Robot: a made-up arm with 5 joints. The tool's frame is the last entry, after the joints.
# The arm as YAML. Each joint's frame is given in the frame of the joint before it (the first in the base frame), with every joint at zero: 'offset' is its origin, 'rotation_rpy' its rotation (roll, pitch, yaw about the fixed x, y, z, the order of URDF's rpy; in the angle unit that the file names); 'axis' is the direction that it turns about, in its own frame. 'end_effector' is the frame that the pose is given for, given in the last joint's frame.
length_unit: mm
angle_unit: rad
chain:
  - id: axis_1
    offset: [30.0, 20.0, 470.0]
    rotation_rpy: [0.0, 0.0, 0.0]
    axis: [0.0, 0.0, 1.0]
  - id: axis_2
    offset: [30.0, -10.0, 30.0]
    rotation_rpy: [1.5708, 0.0, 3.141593]
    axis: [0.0, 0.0, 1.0]
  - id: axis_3
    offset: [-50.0, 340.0, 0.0]
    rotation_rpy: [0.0, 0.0, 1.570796]
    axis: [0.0, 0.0, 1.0]
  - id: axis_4
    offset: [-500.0, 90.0, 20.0]
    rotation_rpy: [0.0, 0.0, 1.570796]
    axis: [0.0, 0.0, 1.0]
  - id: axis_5
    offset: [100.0, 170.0, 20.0]
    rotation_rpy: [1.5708, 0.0, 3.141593]
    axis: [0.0, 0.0, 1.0]
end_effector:
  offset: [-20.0, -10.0, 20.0]
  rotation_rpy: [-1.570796, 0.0, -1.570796]
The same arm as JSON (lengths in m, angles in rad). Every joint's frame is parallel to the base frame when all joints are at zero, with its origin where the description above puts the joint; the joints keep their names.
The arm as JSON. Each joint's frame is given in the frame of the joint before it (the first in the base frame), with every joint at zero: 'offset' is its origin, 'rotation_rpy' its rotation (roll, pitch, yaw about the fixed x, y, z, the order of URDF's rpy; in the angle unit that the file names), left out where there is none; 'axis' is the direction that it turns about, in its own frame. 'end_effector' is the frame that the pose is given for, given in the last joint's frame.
{"length_unit": "m", "angle_unit": "rad", "chain": [{"id": "axis_1", "offset": [0.03, 0.02, 0.47], "axis": [0.0, 0.0, 1.0]}, {"id": "axis_2", "offset": [0.03, -0.01, 0.03], "axis": [0.0, 1.0, 0.0]}, {"id": "axis_3", "offset": [0.05, 0.0, 0.34], "axis": [0.0, 1.0, 0.0]}, {"id": "axis_4", "offset": [0.09, 0.02, -0.5], "axis": [0.0, 1.0, 0.0]}, {"id": "axis_5", "offset": [0.1, 0.02, -0.17], "axis": [0.0, 0.0, -1.0]}], "end_effector": {"offset": [0.02, -0.01, -0.02], "rotation_rpy": [1.5708, 0.0, -1.5708]}}
